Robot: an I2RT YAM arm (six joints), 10 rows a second.
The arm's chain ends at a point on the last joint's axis. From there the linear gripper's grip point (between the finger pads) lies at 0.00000 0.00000 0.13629 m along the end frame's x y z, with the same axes.
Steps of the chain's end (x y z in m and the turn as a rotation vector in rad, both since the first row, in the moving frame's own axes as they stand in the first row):
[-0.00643 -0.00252 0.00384 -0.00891 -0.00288 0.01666]
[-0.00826 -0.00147 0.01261 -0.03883 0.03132 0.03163]
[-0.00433 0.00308 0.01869 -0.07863 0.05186 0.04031]
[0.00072 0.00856 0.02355 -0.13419 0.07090 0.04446]
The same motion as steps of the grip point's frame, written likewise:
[-0.00683 -0.00131 0.00383 -0.00891 -0.00288 0.01666]
[-0.00408 0.00389 0.01244 -0.03883 0.03132 0.03163]
[0.00251 0.01392 0.01809 -0.07863 0.05186 0.04031]
[0.00994 0.02699 0.02198 -0.13419 0.07090 0.04446]

